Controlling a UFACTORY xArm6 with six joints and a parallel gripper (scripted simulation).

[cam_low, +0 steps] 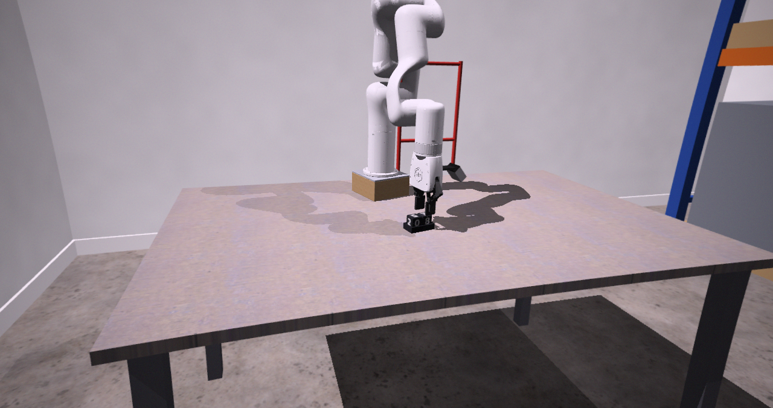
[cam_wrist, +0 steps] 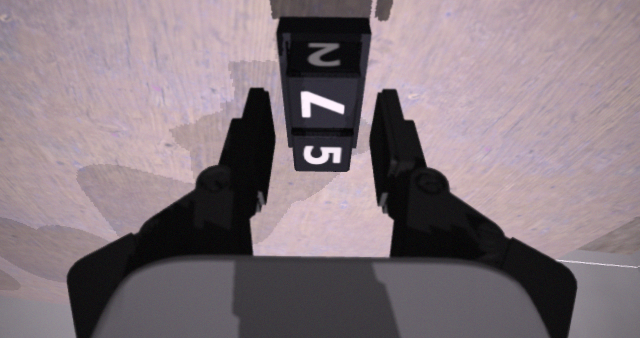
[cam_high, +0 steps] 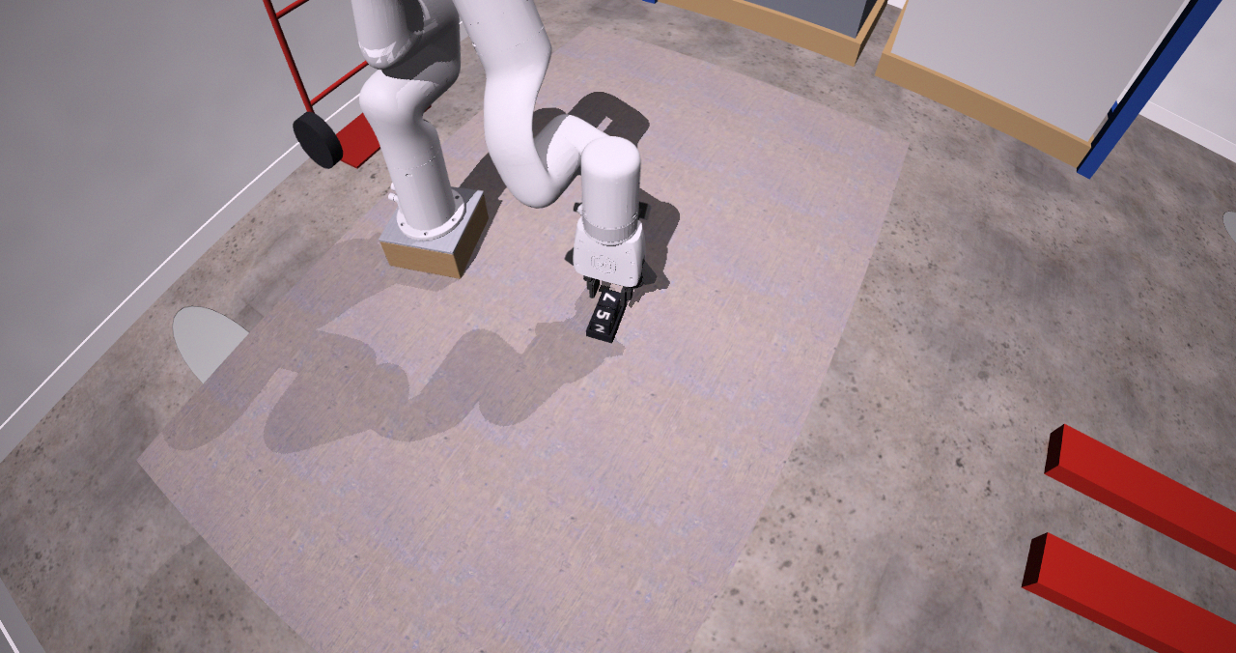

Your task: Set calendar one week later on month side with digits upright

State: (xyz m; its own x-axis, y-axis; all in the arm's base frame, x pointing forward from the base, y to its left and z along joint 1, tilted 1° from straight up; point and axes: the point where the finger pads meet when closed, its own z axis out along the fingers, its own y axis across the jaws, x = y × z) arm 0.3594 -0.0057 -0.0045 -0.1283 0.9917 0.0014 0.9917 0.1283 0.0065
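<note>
Right now my hand is 6 cm above the black tray and 2 cm to the left of it.
</note>
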